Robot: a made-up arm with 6 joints. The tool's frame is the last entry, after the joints.
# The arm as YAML. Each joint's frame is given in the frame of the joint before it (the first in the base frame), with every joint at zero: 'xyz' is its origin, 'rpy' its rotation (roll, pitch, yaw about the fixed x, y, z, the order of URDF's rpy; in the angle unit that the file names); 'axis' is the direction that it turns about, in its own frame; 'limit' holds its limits. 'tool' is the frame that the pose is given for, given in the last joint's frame.
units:
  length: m
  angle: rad
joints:
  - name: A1
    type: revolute
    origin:
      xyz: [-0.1, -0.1, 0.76]
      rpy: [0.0, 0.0, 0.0]
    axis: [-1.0, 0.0, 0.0]
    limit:
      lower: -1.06
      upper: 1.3
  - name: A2
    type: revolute
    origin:
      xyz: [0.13, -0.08, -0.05]
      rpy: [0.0, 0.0, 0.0]
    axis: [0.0, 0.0, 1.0]
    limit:
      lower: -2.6
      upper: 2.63
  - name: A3
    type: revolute
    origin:
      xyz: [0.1, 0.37, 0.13]
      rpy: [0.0, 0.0, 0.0]
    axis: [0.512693, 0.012, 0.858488]
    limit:
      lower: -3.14
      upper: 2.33
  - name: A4
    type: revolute
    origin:
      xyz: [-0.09, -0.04, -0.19]
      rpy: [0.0, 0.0, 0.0]
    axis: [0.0, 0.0, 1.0]
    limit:
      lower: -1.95
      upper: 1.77
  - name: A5
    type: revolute
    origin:
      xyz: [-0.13, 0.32, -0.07]
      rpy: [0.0, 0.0, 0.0]
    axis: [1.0, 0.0, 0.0]
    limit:
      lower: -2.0
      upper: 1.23
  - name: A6
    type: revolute
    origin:
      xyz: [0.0, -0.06, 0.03]
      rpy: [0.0, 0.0, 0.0]
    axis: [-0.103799, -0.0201, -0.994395]
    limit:
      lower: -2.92
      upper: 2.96
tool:
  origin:
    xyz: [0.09, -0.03, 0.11]
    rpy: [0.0, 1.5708, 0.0]
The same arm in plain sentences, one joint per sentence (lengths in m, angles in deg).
The arm has six revolute joints in a row. What follows holds with every joint at zero, and every direction is one of the base frame's.
Joint 1 lies 0.1 m along -x and 0.1 m along -y and 0.76 m along +z from the base frame's origin and rotates about -x, from -60.73 to 74.48 deg.
Joint 2 lies 0.13 m along +x and 0.08 m along -y and 0.05 m along -z from joint 1 and rotates about +z, from -148.97 to 150.69 deg.
Joint 3 lies 0.1 m along +x and 0.37 m along +y and 0.13 m along +z from joint 2 and rotates about the direction (0.512693, 0.012, 0.858488), from -179.91 to 133.5 deg.
Joint 4 lies 0.09 m along -x and 0.04 m along -y and 0.19 m along -z from joint 3 and rotates about +z, from -111.73 to 101.41 deg.
Joint 5 lies 0.13 m along -x and 0.32 m along +y and 0.07 m along -z from joint 4 and rotates about +x, from -114.59 to 70.47 deg.
Joint 6 lies 0.06 m along -y and 0.03 m along +z from joint 5 and rotates about the direction (-0.103799, -0.0201, -0.994395), from -167.3 to 169.6 deg.
The tool frame, which is the frame that the pose is given for, lies 0.09 m along +x and 0.03 m along -y and 0.11 m along +z from joint 6; its axes are the base frame's turned by roll 0, pitch 90 and yaw 0 deg (as in URDF: about the fixed x, then y, then z).

